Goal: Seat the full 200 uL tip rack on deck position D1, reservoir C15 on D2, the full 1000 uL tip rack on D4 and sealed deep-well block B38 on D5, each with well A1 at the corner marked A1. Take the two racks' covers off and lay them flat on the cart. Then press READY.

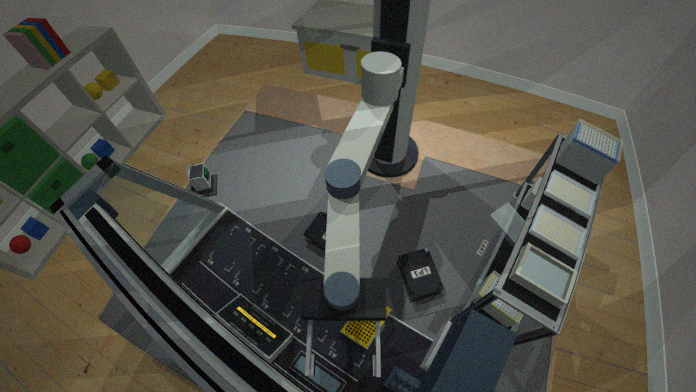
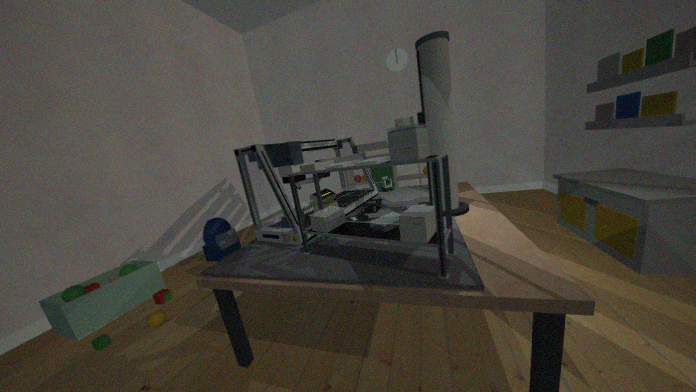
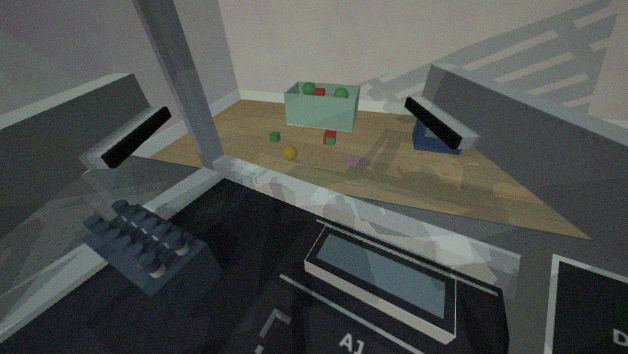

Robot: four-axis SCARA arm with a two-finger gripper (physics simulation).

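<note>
My gripper [image 1: 344,372] [image 3: 290,90] is open and empty, its two fingers wide apart above the front of the deck. A yellow rack [image 1: 361,330] with dark holes stands on the deck, partly hidden under the gripper's mount. Deck positions with A1 corner marks lie left of it. On the shelf rack [image 1: 530,311] [image 2: 442,215] at the right stand a blue-rimmed tip rack [image 1: 597,140], two pale plates [image 1: 572,192] [image 1: 558,230] and an open tray [image 1: 543,275] with a bluish inside. A yellow-dotted rack [image 1: 505,306] shows below. Printed names of the labware are unreadable.
A blue tube block [image 1: 402,380] [image 3: 152,245] and a blue-paned panel [image 1: 317,372] [image 3: 380,275] are near the fingers. A black LP1 block [image 1: 420,275] lies between deck and shelf rack. A frame post [image 3: 182,80] rises beyond the fingers. A small box [image 1: 200,176] stands back left.
</note>
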